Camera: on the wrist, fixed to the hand. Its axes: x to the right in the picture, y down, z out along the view.
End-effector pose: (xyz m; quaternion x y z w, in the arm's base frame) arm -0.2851 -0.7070 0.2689 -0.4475 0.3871 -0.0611 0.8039
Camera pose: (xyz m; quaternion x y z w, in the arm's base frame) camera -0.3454 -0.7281 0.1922 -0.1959 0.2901 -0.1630 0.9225
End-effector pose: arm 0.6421 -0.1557 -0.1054 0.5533 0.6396 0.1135 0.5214
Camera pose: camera 0.6181 -0.0907 -0.0336 0.6771 0.6213 -0.1299 0.3723
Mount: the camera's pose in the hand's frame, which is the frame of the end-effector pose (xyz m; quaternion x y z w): 0.0111 0.0613 -0.0780 0.3007 -0.0629 -0.0207 0.9514
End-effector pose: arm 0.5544 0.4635 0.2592 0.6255 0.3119 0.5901 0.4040
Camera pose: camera 0.4731 0.4545 0.3164 0.7473 0.4617 0.4199 0.2281
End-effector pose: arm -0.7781 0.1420 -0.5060 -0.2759 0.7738 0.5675 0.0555
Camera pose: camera -0.7998 0.0796 -0.4312 -0.2261 0.8976 0.3234 0.1962
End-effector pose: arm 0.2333 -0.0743 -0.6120 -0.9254 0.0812 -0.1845 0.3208
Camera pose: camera 0.2108 -0.1691 -0.5904 -0.7973 -0.0176 -0.1484 0.5848
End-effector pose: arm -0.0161 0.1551 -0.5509 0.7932 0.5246 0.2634 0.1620
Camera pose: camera -0.0127 0.1394 -0.4524 -0.8091 -0.5845 -0.0396 0.0459
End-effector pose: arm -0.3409 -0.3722 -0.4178 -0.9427 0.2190 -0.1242 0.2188
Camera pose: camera -0.3789 -0.4549 -0.3768 -0.8435 0.1377 -0.1293 0.5029
